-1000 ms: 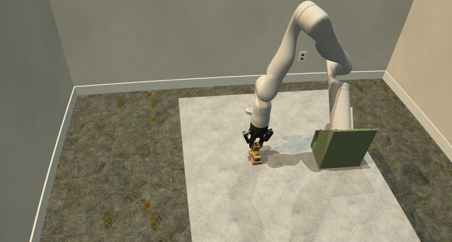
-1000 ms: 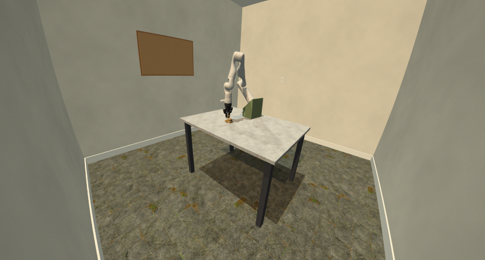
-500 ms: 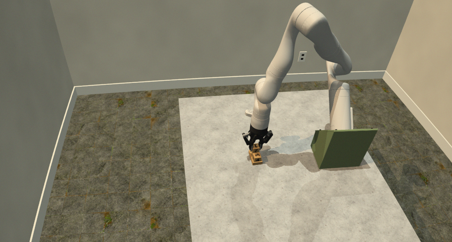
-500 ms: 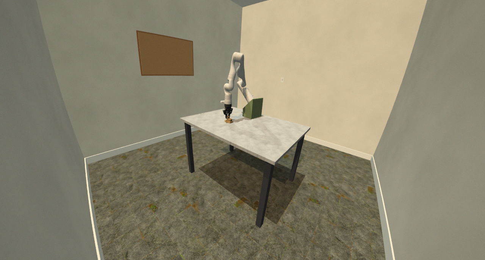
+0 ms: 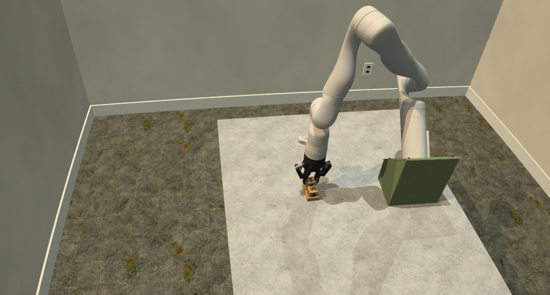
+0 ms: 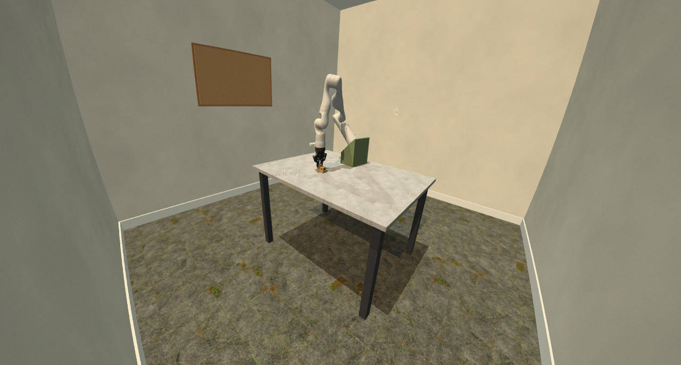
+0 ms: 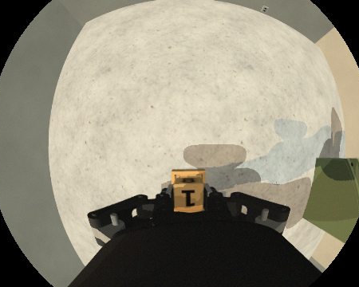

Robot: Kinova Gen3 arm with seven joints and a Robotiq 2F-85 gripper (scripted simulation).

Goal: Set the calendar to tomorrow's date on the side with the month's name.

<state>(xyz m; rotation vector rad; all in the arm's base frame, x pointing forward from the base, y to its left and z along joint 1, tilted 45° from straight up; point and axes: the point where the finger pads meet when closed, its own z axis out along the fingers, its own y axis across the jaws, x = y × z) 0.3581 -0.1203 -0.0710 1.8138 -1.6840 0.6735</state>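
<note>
The wooden tray lies 20 mm to the left of my hand and 40 mm below it.
</note>
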